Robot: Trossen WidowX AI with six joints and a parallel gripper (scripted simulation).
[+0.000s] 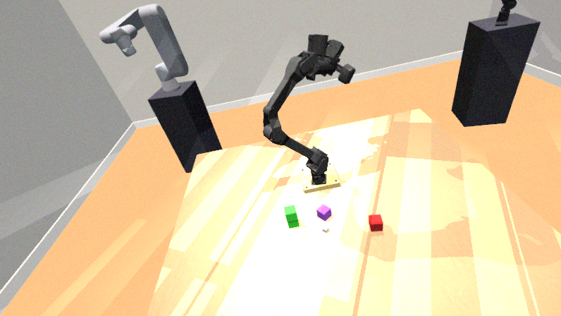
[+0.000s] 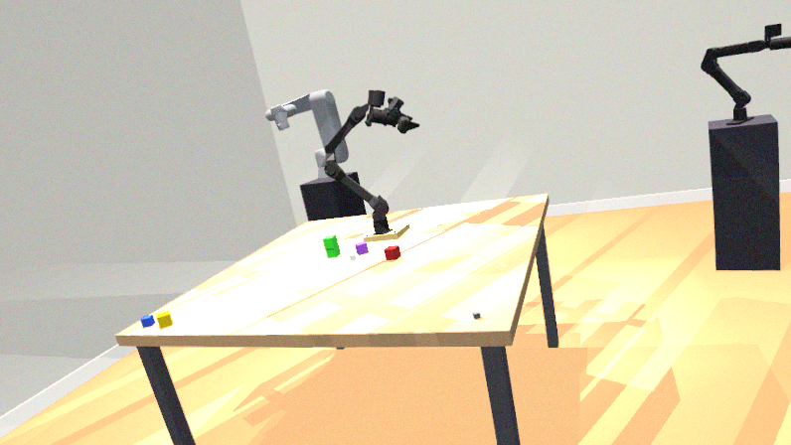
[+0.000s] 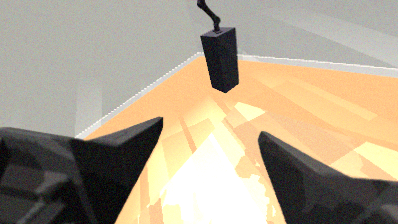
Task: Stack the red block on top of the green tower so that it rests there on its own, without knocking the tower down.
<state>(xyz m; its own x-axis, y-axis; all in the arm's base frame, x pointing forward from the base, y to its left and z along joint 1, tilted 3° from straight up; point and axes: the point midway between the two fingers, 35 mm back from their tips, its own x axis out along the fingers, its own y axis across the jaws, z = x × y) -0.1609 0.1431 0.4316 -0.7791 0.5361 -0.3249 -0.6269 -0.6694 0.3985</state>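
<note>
Now: gripper tip 450 mm short of the red block, 60 mm to the right of it and 420 mm above it. From my gripper tip the other things lie so: yellow block: 1060 mm ahead, 470 mm to the right, 420 mm below; blue block: 1080 mm ahead, 540 mm to the right, 420 mm below; purple block: 390 mm ahead, 120 mm to the right, 420 mm below.
</note>
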